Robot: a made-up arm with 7 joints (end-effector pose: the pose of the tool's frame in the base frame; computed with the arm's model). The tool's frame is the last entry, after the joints.
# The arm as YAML. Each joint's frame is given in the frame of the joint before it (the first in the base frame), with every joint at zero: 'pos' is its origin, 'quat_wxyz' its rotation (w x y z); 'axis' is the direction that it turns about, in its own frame. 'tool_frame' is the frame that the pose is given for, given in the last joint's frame.
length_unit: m
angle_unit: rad
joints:
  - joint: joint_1
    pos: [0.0, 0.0, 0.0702]
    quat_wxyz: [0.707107, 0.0, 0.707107, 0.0]
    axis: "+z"
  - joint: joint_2
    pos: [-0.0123, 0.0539, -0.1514]
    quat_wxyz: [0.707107, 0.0, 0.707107, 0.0]
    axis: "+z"
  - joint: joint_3
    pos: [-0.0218, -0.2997, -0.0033]
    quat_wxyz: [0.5, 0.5, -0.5, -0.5]
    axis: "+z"
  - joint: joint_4
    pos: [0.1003, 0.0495, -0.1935]
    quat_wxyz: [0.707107, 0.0, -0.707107, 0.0]
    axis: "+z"
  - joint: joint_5
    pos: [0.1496, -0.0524, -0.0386]
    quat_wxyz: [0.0, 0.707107, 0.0, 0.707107]
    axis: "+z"
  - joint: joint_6
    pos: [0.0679, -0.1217, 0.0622]
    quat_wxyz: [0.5, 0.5, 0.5, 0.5]
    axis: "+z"
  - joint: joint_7
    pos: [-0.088, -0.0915, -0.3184]
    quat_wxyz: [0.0, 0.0, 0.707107, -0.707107]
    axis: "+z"
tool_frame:
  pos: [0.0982, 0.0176, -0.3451]
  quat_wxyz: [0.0, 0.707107, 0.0, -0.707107]
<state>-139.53 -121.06 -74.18 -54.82 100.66 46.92 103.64</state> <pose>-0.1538 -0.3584 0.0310 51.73 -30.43 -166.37</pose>
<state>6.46 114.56 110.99 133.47 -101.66 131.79 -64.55</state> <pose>-0.1942 0.0275 -0.1404 -74.30 60.04 -129.97</pose>
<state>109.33 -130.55 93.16 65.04 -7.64 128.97 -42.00</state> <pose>0.2490 0.3355 0.1564 -109.17 30.40 20.44</pose>
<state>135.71 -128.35 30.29 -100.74 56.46 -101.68 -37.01</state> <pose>0.5860 -0.3142 0.2858 -25.51 -26.70 34.00</pose>
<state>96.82 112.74 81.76 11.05 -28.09 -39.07 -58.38</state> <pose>-0.5250 0.3420 -0.0450 38.91 44.63 -157.78</pose>
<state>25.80 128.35 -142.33 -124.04 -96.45 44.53 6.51</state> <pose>0.3180 0.2767 0.6220 -139.27 4.98 -9.47</pose>
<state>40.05 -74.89 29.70 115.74 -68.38 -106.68 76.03</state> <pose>0.0652 0.3698 -0.1867 -84.91 -53.48 167.55</pose>
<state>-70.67 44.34 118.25 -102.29 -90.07 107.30 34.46</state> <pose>-0.5030 -0.1479 -0.4660 48.39 42.04 -43.43</pose>
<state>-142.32 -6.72 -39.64 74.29 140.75 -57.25 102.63</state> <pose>-0.3585 0.1577 0.7114 97.56 -45.18 122.35</pose>
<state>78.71 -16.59 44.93 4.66 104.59 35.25 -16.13</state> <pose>-0.0357 -0.1150 0.2238 -100.63 -39.70 -25.52</pose>
